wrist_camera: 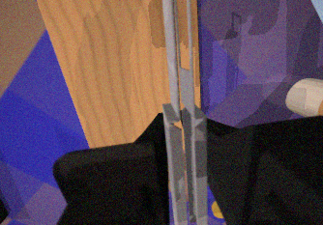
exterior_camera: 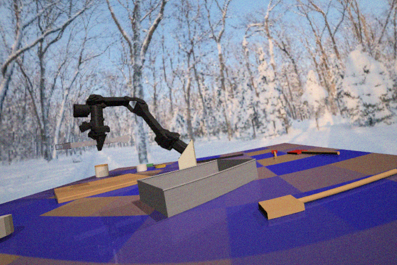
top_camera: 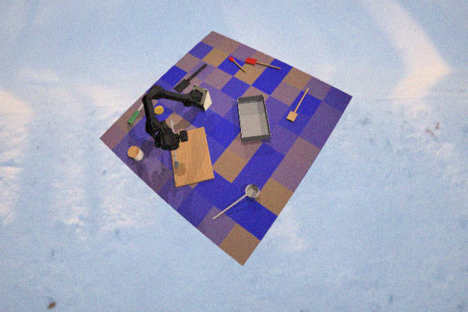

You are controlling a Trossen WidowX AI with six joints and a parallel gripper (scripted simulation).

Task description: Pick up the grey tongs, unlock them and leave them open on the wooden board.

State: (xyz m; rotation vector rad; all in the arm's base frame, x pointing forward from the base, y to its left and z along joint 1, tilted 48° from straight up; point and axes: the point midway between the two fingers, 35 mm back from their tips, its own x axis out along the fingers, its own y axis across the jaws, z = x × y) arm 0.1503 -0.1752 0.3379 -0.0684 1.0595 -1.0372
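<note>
The yellow lock piece lies 60 mm ahead of my gripper tip, 60 mm to the right of it and 40 mm above it. The rest, counted from my gripper tip: wooden board 40 mm ahead, 20 mm to the left, 150 mm below; wooden-lidded jar 260 mm behind, 180 mm to the right, 120 mm below; white cylinder 330 mm behind, 50 mm to the left, 140 mm below.
</note>
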